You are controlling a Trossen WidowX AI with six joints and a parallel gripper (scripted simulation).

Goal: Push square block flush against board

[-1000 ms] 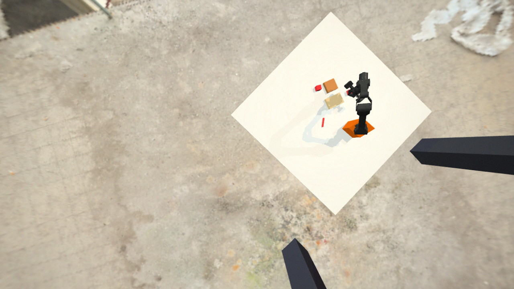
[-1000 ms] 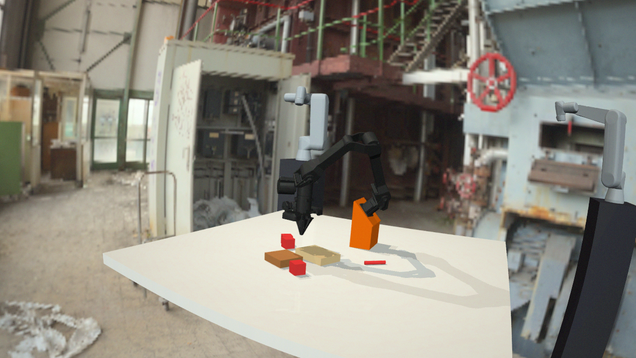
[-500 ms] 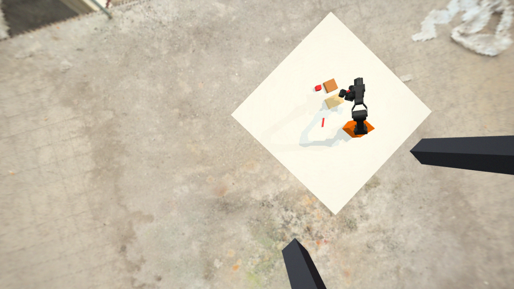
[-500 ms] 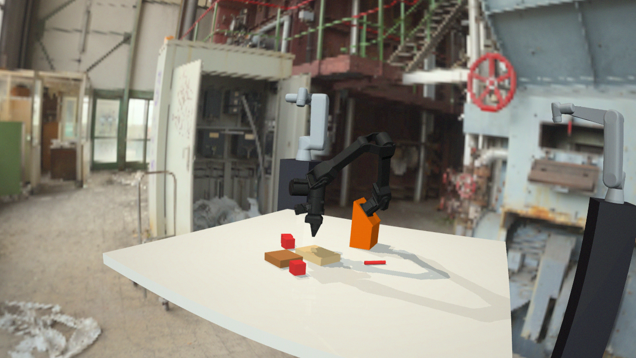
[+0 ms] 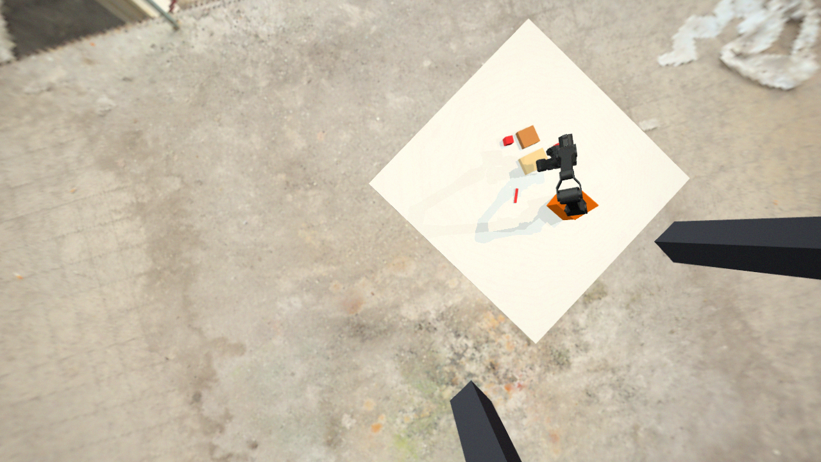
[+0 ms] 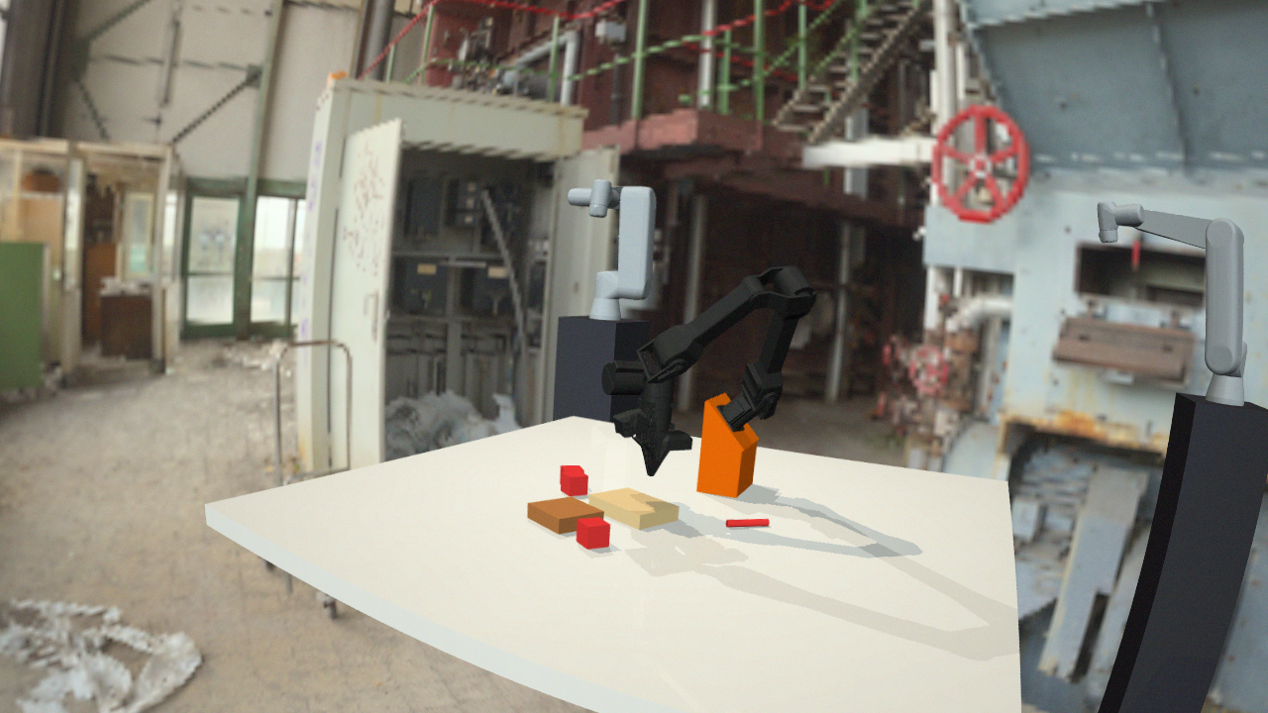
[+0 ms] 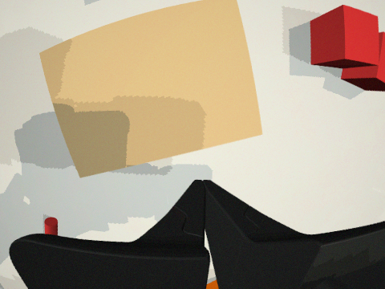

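My gripper tip is 6 cm short of the tan board and 5 cm above it. The rest, counted from my gripper tip: brown square block (18 cm ahead, 7 cm to the right, 5 cm below); then thin red stick (1 cm behind, 20 cm to the left, 6 cm below).
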